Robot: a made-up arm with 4 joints.
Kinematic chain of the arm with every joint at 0, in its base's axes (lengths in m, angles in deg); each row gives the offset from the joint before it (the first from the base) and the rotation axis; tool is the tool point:
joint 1: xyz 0 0 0.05 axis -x
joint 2: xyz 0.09 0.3 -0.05 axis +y
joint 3: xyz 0.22 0 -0.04 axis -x
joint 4: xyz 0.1 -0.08 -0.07 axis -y
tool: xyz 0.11 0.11 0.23
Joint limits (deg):
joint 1: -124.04..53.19
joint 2: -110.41..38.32
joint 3: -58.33..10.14
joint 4: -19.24..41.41
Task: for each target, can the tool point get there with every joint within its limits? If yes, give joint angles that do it. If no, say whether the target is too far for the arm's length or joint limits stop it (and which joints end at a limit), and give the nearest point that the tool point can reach.
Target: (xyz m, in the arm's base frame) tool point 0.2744 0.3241 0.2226
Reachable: yes | joints 12.97 -32.58 -16.25 27.34
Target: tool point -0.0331 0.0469 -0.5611
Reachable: no: joint limits stop it (at a limit: joint 1, joint 2, joint 3, joint 4) | nearest point 0.3653 0.1315 -0.3017 | short by 0.483 m
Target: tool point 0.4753 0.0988 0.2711
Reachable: yes | joints -41.86 -4.61 -36.44 8.22
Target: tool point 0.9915 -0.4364 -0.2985
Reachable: no: too far | nearest point 0.5269 -0.1046 -0.3048 | short by 0.571 m
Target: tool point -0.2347 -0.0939 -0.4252
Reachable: no: joint limits stop it (at a limit: joint 1, joint 2, joint 4) | nearest point -0.1262 0.2949 -0.1159 | short by 0.509 m
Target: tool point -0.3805 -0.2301 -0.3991
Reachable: no: joint limits stop it (at a limit: joint 1, joint 2, joint 3) | nearest point -0.1242 -0.3650 0.0166 | short by 0.507 m
